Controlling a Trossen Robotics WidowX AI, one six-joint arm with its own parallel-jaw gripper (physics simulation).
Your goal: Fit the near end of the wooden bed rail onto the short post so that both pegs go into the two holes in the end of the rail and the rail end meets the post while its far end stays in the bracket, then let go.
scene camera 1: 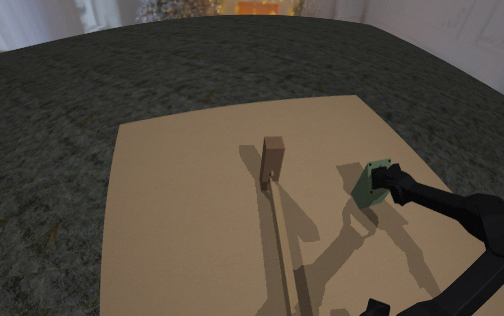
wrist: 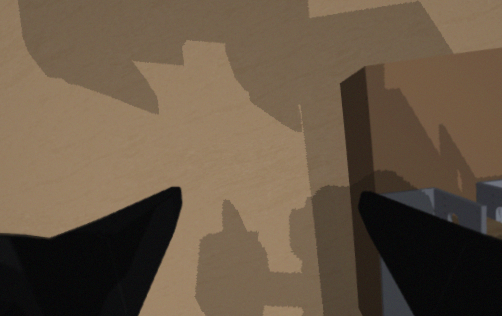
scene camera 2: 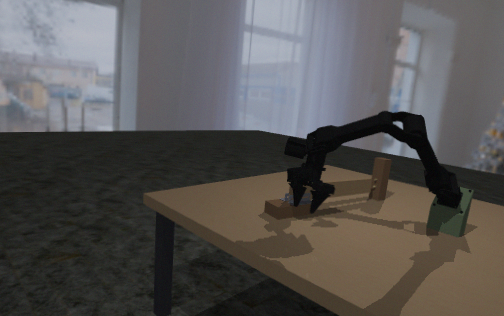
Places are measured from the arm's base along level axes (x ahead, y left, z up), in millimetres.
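Pixels of known places: gripper, fingertip midpoint: (wrist: 271, 197) (scene camera 2: 303, 209); arm's base, origin of the base link: (scene camera 1: 379, 177) (scene camera 2: 449, 198).
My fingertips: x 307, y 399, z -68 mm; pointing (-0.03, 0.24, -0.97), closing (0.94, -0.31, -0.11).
Observation:
Ahead of a thing's pixels: the offset from my fingertips to its top centre. "spot": to the spot under its first point. Level surfaces: height alone.
The wooden bed rail @[251 mm right, 53 mm ahead, 57 mm up] (scene camera 1: 284, 235) (scene camera 2: 352, 187) runs as a thin plank from the short brown post @[spot: 512 mm right, 17 mm ahead, 111 mm up] (scene camera 1: 273, 155) (scene camera 2: 381, 179) to the grey bracket (scene camera 2: 295, 197) (wrist: 460, 206) on a brown block @[37 mm right, 85 mm ahead, 4 mm down] (scene camera 2: 280, 208) (wrist: 425, 110). Its near end is close to the post's lower face. Peg parts show at the post, at least one in scene camera 1; a small gap seems to remain there. The far end is partly hidden by the fingers. My gripper (scene camera 2: 305, 207) (wrist: 271, 197) is open and empty, pointing down beside the block. In the wrist view, its right finger overlaps the block's edge and bracket.
The arm's base is mounted on a green block (scene camera 1: 364, 192) (scene camera 2: 450, 217) to one side of the rail. The arm (scene camera 2: 360, 127) arches from it over the wooden table top @[45 mm down] (scene camera 1: 165, 210) (scene camera 2: 240, 205). Shadows of the arm and rail cross the table top.

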